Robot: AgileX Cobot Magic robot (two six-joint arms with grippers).
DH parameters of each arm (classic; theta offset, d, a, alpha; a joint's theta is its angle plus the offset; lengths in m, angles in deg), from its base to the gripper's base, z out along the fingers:
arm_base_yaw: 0 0.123 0 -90
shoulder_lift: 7.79 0 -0.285 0
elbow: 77.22 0 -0.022 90
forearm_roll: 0 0.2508 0 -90
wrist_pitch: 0 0 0.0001 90
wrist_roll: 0 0.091 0 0
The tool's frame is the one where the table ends.
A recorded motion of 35 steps. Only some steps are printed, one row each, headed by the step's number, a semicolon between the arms.
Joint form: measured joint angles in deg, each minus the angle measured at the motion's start. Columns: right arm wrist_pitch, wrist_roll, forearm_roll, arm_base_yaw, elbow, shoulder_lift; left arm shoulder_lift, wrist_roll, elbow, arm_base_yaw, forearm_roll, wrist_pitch.
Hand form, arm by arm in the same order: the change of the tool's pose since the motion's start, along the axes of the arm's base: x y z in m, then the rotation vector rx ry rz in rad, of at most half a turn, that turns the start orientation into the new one. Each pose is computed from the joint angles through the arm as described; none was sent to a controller.
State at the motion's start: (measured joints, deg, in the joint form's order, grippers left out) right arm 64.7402 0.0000 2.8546 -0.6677 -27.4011 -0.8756; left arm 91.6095 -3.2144 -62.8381 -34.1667 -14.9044 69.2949
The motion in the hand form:
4: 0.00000 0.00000 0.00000 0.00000 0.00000 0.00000; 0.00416 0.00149 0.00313 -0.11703 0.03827 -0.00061
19: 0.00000 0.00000 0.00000 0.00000 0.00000 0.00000; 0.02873 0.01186 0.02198 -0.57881 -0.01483 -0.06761
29: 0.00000 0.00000 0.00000 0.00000 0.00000 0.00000; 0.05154 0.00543 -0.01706 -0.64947 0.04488 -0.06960
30: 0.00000 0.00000 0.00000 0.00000 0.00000 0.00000; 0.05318 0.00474 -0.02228 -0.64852 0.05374 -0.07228
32: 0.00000 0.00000 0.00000 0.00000 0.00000 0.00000; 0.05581 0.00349 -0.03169 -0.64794 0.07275 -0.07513
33: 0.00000 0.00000 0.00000 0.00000 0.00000 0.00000; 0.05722 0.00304 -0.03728 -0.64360 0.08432 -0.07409
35: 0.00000 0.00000 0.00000 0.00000 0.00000 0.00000; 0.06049 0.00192 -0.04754 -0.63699 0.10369 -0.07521
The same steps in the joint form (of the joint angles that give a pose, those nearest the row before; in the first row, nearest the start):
4: 0.00 0.00 0.00 0.00 0.00 0.00; 0.00 6.01 0.00 2.79 -7.24 0.00
19: 0.00 0.00 0.00 0.00 0.00 0.00; 0.13 33.44 0.00 12.92 -32.61 -0.11
29: 0.00 0.00 0.00 0.00 0.00 0.00; 8.72 42.14 -0.09 14.34 -38.84 -0.90
30: 0.00 0.00 0.00 0.00 0.00 0.00; 9.69 42.81 -0.09 14.34 -39.00 -0.99
32: 0.00 0.00 0.00 0.00 0.00 0.00; 11.45 43.89 -0.09 14.34 -39.34 -1.02
33: 0.00 0.00 0.00 0.00 0.00 0.00; 12.44 44.23 -0.09 14.34 -39.34 -1.12
35: 0.00 0.00 0.00 0.00 0.00 0.00; 14.43 45.00 -0.35 14.34 -39.34 -1.25

